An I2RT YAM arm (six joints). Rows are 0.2 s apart.
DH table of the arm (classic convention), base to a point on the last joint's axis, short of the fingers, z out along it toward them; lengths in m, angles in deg. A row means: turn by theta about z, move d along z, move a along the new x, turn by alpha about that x. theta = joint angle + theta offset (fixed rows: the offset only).
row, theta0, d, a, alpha
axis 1, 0, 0.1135, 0.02, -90
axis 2, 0, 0, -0.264, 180
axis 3, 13.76, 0, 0.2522, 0
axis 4, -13.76, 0, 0.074, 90
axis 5, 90, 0, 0, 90
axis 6, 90, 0.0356, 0, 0
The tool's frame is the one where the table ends.
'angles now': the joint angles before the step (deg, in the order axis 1, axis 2, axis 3, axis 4, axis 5, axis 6). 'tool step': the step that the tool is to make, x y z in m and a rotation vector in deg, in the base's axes. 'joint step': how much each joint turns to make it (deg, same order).
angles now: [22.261 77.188 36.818 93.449 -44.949 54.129]
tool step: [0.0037 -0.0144 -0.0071 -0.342 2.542 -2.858]
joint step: [-3.449 -0.681 -1.863 -0.504 0.090 1.153]
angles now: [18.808 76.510 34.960 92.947 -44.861 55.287]
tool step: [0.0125 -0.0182 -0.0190 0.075 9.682 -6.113]
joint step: [-4.567 -0.373 -2.832 -6.066 3.126 1.070]
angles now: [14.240 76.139 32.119 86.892 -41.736 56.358]
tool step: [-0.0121 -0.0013 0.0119 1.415 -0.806 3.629]
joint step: [0.242 -2.768 -0.003 1.322 -1.573 4.371]
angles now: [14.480 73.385 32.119 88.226 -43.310 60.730]
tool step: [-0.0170 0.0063 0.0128 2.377 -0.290 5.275]
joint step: [2.663 -3.250 -0.028 0.933 -0.046 4.702]
